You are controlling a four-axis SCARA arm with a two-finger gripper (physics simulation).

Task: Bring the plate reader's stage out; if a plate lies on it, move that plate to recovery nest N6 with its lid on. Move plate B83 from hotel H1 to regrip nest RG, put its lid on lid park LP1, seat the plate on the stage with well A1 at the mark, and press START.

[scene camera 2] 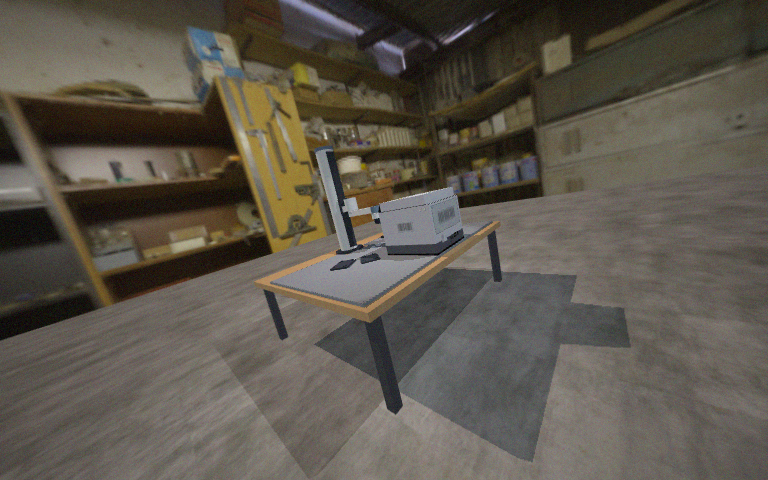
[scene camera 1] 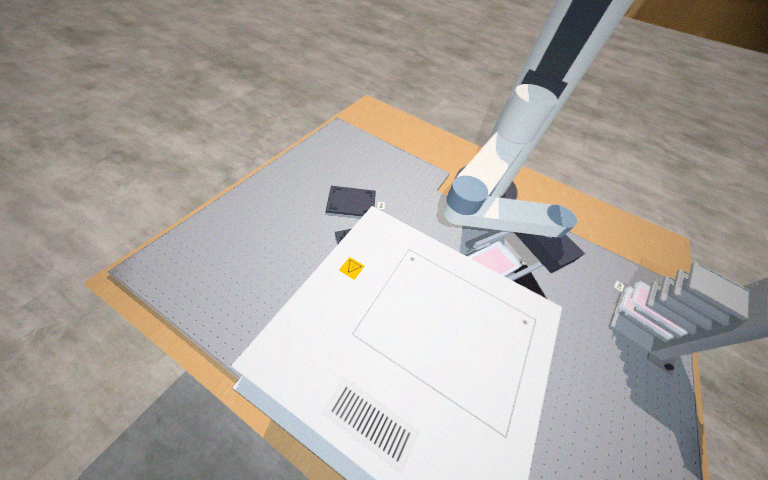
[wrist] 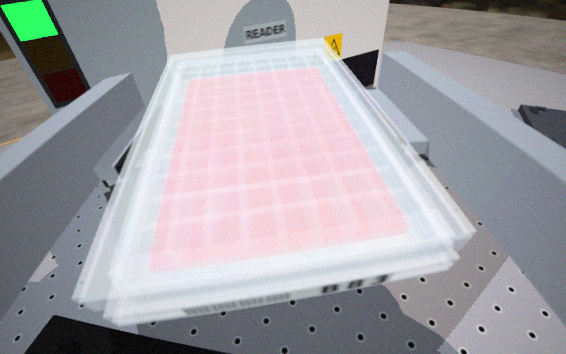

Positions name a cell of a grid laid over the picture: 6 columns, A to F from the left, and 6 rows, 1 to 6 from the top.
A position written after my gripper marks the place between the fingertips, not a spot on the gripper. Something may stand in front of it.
In view: my gripper (scene camera 1: D4).
My gripper shows as well in the wrist view (wrist: C2).
